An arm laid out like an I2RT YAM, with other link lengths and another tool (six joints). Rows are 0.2 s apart.
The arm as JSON. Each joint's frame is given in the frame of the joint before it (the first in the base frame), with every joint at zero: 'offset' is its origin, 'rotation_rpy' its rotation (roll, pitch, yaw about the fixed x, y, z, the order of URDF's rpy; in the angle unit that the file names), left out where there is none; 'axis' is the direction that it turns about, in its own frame. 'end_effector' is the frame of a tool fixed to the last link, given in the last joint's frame.
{
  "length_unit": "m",
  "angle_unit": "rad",
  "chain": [
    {
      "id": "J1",
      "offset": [
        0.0,
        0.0,
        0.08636
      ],
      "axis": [
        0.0,
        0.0,
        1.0
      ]
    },
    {
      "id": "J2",
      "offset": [
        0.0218,
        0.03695,
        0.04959
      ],
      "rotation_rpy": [
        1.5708,
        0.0,
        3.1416
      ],
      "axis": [
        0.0,
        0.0,
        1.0
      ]
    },
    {
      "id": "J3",
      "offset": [
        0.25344,
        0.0,
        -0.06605
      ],
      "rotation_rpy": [
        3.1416,
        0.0,
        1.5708
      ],
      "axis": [
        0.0,
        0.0,
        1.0
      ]
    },
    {
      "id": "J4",
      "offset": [
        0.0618,
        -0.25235,
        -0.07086
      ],
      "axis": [
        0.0,
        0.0,
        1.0
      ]
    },
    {
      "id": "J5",
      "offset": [
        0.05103,
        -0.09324,
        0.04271
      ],
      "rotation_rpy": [
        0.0,
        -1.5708,
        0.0
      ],
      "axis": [
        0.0,
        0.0,
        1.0
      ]
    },
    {
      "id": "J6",
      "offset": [
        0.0,
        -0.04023,
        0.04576
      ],
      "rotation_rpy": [
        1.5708,
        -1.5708,
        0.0
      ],
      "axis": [
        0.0,
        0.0,
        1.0
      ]
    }
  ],
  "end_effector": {
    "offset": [
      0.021,
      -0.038,
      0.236
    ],
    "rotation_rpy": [
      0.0,
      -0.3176,
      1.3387
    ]
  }
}
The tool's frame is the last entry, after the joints.
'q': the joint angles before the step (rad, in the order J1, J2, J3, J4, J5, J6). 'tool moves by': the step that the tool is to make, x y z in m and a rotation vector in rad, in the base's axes. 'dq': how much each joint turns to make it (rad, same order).
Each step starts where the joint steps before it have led.
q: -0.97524 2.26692 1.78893 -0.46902 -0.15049 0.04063
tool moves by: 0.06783 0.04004 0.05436 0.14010 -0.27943 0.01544
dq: 0.00916 -0.07132 0.00002 0.02441 -0.24720 0.19455
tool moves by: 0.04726 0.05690 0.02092 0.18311 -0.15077 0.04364
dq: 0.03279 -0.01337 -0.00041 0.00229 -0.17892 0.16288
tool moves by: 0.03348 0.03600 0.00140 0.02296 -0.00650 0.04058
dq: 0.07935 0.00002 0.00004 0.01295 0.01183 0.04959
